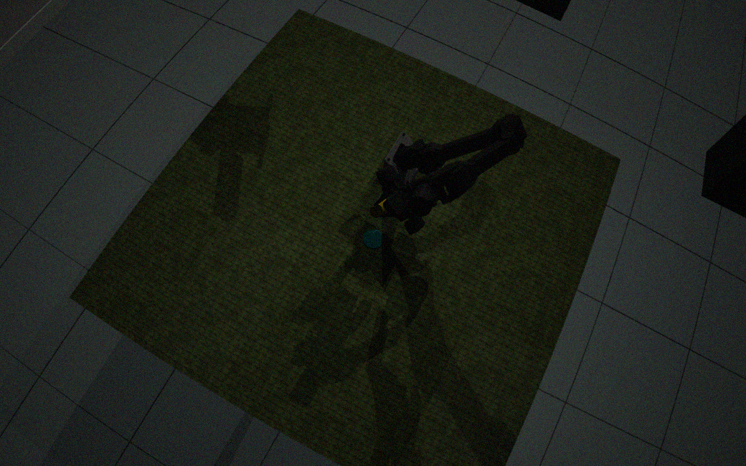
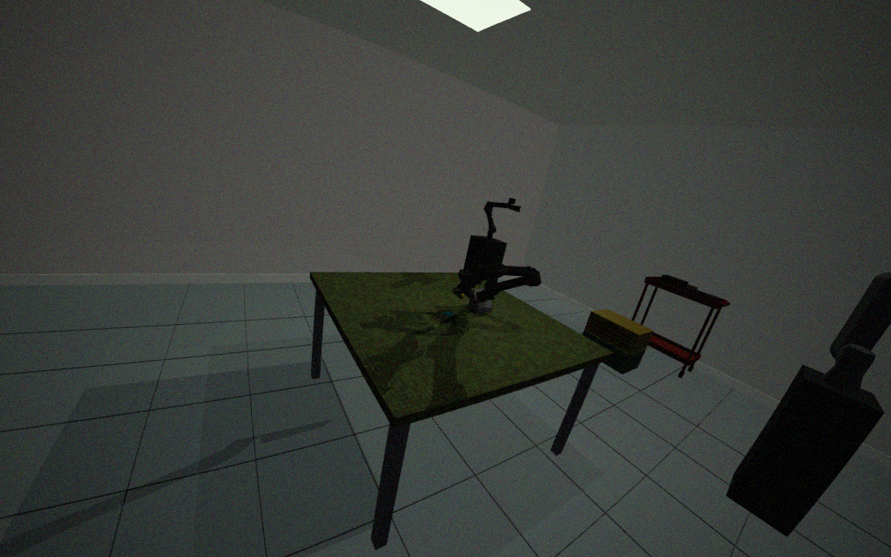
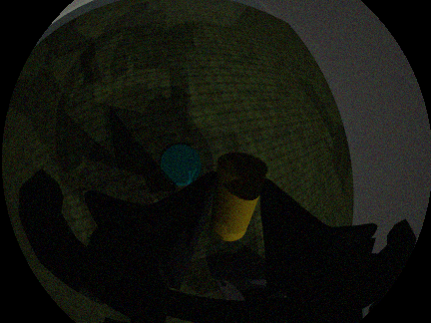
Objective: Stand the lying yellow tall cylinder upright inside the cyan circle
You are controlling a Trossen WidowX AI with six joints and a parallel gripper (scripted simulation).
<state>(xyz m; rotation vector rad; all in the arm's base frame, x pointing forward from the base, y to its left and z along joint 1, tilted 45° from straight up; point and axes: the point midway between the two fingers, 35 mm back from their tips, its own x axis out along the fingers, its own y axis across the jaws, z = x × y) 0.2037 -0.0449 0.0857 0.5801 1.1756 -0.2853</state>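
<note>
My gripper tip is now 30 mm short of the cyan circle, 10 mm to the right of it and 130 mm above it. The rest, counted from my gripper tip: yellow tall cylinder 20 mm behind, 10 mm below.
</note>
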